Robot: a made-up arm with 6 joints. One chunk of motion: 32 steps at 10 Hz.
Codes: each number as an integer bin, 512 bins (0 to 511) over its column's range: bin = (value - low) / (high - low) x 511, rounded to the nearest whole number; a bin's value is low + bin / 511 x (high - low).
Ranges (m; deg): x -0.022..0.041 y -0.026..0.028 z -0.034..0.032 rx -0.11..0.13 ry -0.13..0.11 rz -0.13..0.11
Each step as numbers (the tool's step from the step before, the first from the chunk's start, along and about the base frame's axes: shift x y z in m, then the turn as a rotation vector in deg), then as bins.
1 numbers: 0.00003 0.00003 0.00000 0.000 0.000 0.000
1 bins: 179 246 263 234 277 277
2 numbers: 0.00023 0.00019 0.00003 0.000 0.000 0.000
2 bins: 180 248 263 234 277 277
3 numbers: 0.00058 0.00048 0.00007 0.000 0.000 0.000
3 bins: 183 251 264 234 277 277
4 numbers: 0.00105 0.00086 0.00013 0.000 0.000 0.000
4 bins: 187 254 264 234 277 277
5 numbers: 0.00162 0.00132 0.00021 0.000 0.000 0.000
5 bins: 192 259 265 234 277 277
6 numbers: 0.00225 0.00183 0.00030 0.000 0.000 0.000
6 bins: 197 263 266 234 277 277
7 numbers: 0.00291 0.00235 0.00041 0.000 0.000 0.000
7 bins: 202 268 266 234 277 277
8 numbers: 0.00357 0.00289 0.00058 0.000 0.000 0.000
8 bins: 207 273 268 234 277 277
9 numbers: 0.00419 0.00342 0.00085 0.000 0.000 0.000
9 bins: 212 278 270 234 277 277
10 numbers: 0.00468 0.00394 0.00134 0.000 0.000 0.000
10 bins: 216 283 274 234 277 277
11 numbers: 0.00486 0.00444 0.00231 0.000 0.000 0.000
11 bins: 218 288 281 234 277 277
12 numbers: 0.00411 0.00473 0.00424 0.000 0.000 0.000
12 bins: 212 291 296 234 277 277
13 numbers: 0.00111 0.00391 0.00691 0.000 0.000 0.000
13 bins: 187 283 317 234 277 277
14 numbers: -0.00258 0.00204 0.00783 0.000 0.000 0.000
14 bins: 158 265 324 234 277 277
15 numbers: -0.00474 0.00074 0.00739 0.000 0.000 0.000
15 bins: 140 253 320 234 277 277
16 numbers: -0.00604 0.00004 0.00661 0.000 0.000 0.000
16 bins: 129 246 314 234 277 277
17 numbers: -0.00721 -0.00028 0.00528 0.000 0.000 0.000
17 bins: 120 243 304 234 277 277
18 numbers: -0.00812 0.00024 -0.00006 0.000 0.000 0.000
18 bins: 113 248 263 234 277 277
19 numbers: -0.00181 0.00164 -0.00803 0.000 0.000 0.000
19 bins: 164 262 201 234 277 277
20 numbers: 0.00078 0.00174 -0.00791 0.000 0.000 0.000
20 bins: 185 263 202 234 277 277
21 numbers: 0.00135 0.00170 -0.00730 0.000 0.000 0.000
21 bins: 189 262 207 234 277 277
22 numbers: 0.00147 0.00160 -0.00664 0.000 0.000 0.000
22 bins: 190 261 212 234 277 277
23 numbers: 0.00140 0.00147 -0.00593 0.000 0.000 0.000
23 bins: 190 260 217 234 277 277
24 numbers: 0.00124 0.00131 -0.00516 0.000 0.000 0.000
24 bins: 189 258 223 234 277 277
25 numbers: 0.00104 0.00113 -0.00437 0.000 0.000 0.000
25 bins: 187 257 229 234 277 277
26 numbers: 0.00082 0.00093 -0.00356 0.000 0.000 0.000
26 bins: 185 255 236 234 277 277
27 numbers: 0.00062 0.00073 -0.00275 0.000 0.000 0.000
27 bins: 183 253 242 234 277 277
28 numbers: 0.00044 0.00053 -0.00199 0.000 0.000 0.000
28 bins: 182 251 248 234 277 277
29 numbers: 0.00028 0.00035 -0.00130 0.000 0.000 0.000
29 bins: 181 249 253 234 277 277
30 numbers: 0.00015 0.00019 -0.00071 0.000 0.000 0.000
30 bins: 180 248 258 234 277 277
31 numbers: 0.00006 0.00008 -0.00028 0.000 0.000 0.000
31 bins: 179 247 261 234 277 277
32 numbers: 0.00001 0.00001 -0.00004 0.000 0.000 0.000
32 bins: 179 246 263 234 277 277
